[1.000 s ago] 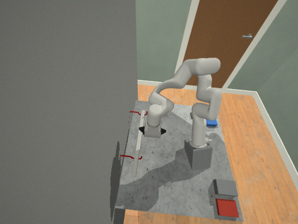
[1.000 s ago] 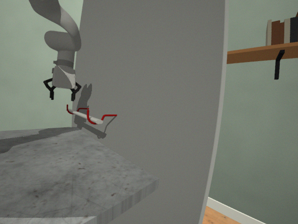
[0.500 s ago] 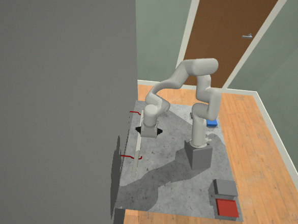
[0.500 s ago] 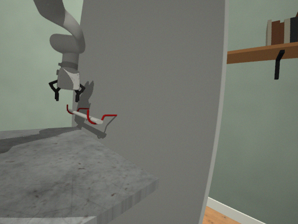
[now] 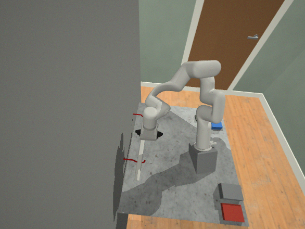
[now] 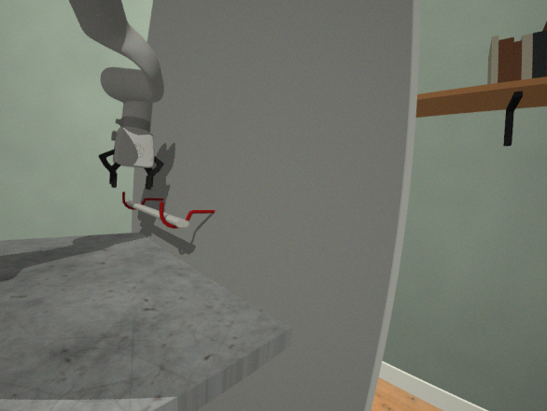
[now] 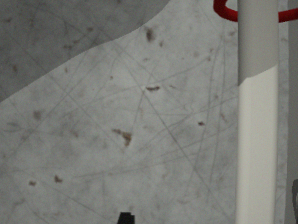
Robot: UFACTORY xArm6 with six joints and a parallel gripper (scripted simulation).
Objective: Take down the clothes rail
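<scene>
The clothes rail is 7 cm below my hand, 4 cm ahead of it and 1 cm to the right of it. The rest, counted from my hand: grey wall 20 cm above, 16 cm ahead, 6 cm to the right; blue block 61 cm behind, 21 cm below, 20 cm to the right; grey box 54 cm behind, 32 cm to the left, 20 cm below.
</scene>
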